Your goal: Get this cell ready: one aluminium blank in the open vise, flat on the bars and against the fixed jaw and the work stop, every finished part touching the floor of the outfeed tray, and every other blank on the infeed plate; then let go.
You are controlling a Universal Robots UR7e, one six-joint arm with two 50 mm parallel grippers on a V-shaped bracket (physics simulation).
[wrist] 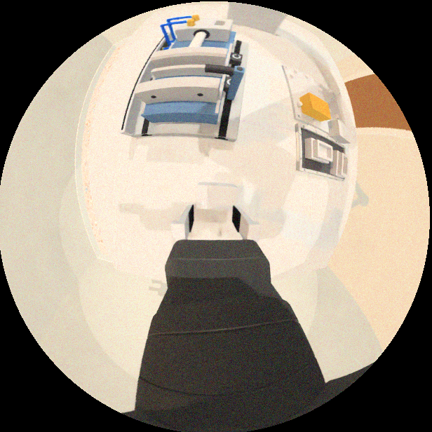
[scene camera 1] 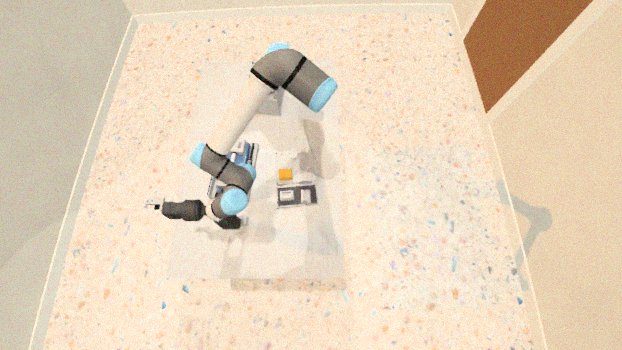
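Note:
The vise [scene camera 1: 254, 156] [wrist: 180, 112] stands with its jaws apart, partly under the arm in the scene view. In the wrist view, a pale grey bar [wrist: 175, 72], apparently a blank, lies between the jaws beside the work stop's dark rod [wrist: 217, 68]; its seating cannot be told. The outfeed tray [scene camera 1: 297, 205] [wrist: 299, 150] holds two pale grey parts, one [scene camera 1: 286, 195] [wrist: 320, 150] with a pocket and another [scene camera 1: 305, 195] [wrist: 340, 162] beside it. The infeed plate [wrist: 291, 82] is behind the tray. My gripper [scene camera 1: 244, 220] [wrist: 214, 218] is open and empty, in front of the vise.
An orange block [scene camera 1: 285, 174] [wrist: 315, 106] stands on the infeed plate. A pale grey block [wrist: 340, 129] stands between it and the tray's parts. Blue hooked tubes [wrist: 167, 30] with orange ends rise behind the vise. The bracket's other gripper [scene camera 1: 150, 204] points left.

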